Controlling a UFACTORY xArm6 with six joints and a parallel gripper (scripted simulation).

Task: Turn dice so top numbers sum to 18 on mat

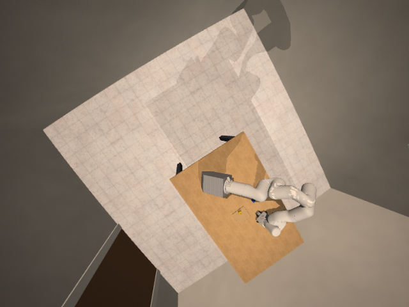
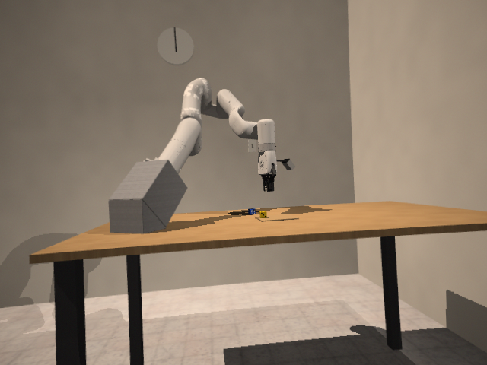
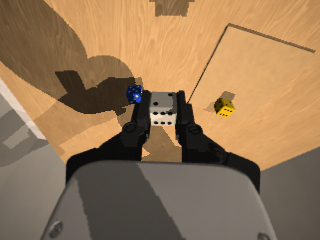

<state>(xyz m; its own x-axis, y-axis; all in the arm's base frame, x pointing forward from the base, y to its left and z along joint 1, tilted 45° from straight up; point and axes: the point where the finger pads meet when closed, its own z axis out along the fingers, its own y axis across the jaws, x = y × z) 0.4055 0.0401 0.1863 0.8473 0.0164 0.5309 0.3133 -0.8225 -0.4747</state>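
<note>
My hand is 14 cm to the left of the tan mat, 12 cm above it and 1 cm short of it. The rest, counted from my hand: white die (1 cm below); then yellow die (14 cm to the right, 10 cm below, 4 cm behind); then blue die (11 cm below, 8 cm behind, 3 cm to the left).
</note>
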